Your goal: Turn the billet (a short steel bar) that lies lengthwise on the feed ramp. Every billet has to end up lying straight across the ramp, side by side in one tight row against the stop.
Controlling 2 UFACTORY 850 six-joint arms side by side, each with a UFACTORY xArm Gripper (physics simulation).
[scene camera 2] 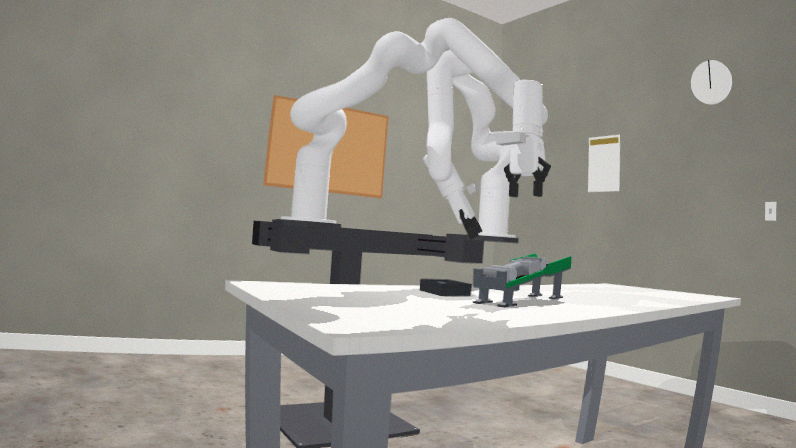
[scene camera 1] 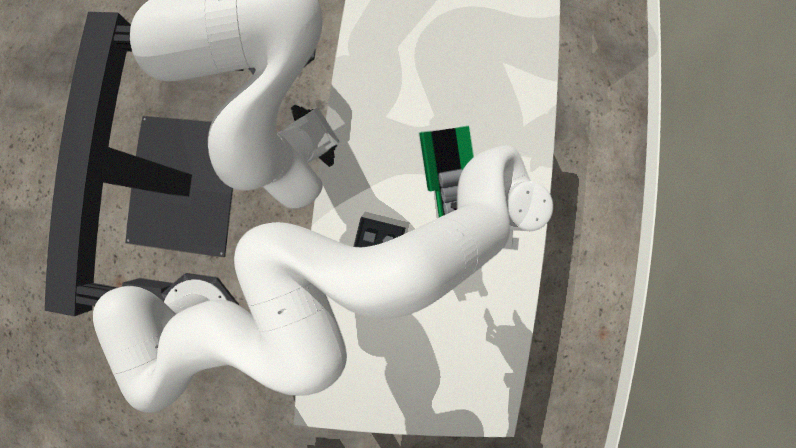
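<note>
The green feed ramp slopes down to a dark grey end piece in scene camera 2. Grey billets lie on it; two visible in scene camera 1 lie across the ramp, side by side. Below them, another grey shape is partly hidden by the right arm. I cannot tell how the billets near the low end lie. My right gripper is open and empty, high above the ramp; the arm hides it in scene camera 1. My left gripper is open, away from the ramp.
A black tray with small grey shapes stands on the white table, beside the ramp. The right arm reaches over the tray and ramp's low end. The left arm hangs near the table's edge.
</note>
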